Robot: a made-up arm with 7 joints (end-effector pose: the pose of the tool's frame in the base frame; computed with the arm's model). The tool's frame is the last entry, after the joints. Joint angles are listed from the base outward.
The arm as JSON. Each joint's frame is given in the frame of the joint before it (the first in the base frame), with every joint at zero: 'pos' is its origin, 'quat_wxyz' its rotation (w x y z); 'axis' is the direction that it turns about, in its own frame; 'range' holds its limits. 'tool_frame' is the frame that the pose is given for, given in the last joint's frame.
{
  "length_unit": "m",
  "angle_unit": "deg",
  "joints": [
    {
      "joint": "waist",
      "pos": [
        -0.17,
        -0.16,
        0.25
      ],
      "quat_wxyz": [
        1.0,
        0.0,
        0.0,
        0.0
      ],
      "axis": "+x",
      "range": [
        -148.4,
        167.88
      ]
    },
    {
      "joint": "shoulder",
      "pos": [
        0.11,
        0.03,
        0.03
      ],
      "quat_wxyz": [
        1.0,
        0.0,
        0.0,
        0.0
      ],
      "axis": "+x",
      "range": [
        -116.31,
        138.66
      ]
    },
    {
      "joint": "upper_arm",
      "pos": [
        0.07,
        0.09,
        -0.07
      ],
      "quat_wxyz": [
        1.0,
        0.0,
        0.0,
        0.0
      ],
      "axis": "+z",
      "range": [
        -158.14,
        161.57
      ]
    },
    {
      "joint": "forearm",
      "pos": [
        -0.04,
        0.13,
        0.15
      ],
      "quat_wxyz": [
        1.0,
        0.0,
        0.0,
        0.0
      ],
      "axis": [
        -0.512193,
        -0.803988,
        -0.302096
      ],
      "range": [
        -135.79,
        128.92
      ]
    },
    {
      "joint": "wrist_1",
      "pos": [
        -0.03,
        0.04,
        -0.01
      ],
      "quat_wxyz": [
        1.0,
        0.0,
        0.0,
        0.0
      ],
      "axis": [
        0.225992,
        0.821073,
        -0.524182
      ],
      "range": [
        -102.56,
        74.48
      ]
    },
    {
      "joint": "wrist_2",
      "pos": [
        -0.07,
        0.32,
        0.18
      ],
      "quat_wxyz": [
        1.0,
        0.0,
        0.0,
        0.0
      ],
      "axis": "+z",
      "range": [
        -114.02,
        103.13
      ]
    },
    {
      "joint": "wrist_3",
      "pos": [
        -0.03,
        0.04,
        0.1
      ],
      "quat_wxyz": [
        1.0,
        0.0,
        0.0,
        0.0
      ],
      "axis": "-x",
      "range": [
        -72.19,
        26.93
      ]
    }
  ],
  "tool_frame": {
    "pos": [
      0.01,
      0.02,
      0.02
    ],
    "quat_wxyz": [
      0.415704,
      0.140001,
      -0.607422,
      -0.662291
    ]
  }
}
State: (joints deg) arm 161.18 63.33 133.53 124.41 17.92 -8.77 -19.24
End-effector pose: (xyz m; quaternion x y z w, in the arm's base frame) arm -0.5267 -0.0982 0.3930 0.2626 -0.4077 -0.1660 0.8586
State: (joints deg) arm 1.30 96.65 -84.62 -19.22 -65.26 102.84 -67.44
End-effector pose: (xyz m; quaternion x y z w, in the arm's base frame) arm 0.2517 -0.4098 0.8388 0.7126 0.2526 -0.5825 0.2983
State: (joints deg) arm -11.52 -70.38 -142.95 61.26 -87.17 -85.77 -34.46
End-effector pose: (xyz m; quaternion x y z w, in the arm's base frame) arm 0.2444 -0.5332 0.2372 -0.0358 0.6070 -0.7190 0.3366
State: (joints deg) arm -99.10 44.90 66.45 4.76 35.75 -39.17 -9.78
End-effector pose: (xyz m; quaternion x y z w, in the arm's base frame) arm -0.3720 0.4107 0.0980 -0.2334 -0.7756 -0.3062 0.5001
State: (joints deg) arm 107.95 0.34 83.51 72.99 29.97 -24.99 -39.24
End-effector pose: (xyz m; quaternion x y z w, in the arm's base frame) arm -0.5912 -0.4439 0.3771 -0.5912 -0.4245 0.5896 0.3501
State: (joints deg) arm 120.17 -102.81 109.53 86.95 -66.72 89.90 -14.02
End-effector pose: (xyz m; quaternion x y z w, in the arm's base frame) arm -0.1501 -0.0481 -0.1161 -0.4741 0.6128 -0.6015 0.1944
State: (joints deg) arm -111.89 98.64 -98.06 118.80 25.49 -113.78 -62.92
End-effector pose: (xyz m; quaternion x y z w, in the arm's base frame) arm 0.5647 -0.1996 0.2875 -0.3598 0.3635 -0.6199 0.5950
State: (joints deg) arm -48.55 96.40 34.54 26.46 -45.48 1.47 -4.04
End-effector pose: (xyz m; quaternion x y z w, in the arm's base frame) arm -0.5925 0.1510 0.4215 0.7216 -0.5219 -0.4543 0.0219
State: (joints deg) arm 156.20 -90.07 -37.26 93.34 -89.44 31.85 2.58
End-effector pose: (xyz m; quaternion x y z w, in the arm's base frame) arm 0.0903 0.1547 0.0689 0.0040 -0.9477 0.0741 0.3105
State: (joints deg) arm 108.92 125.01 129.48 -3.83 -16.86 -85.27 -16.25
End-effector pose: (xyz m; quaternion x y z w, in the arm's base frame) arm -0.2523 0.3188 0.3764 -0.4043 -0.6025 0.0123 0.6880
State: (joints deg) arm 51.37 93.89 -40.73 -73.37 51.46 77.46 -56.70
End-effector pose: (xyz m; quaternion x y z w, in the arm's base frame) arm 0.4899 -0.3915 0.2179 -0.2104 -0.8284 -0.4910 0.1687
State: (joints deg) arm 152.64 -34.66 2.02 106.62 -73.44 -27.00 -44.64
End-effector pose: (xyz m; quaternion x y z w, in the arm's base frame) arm 0.2048 0.0631 0.5704 -0.3229 0.6154 0.5312 0.4847
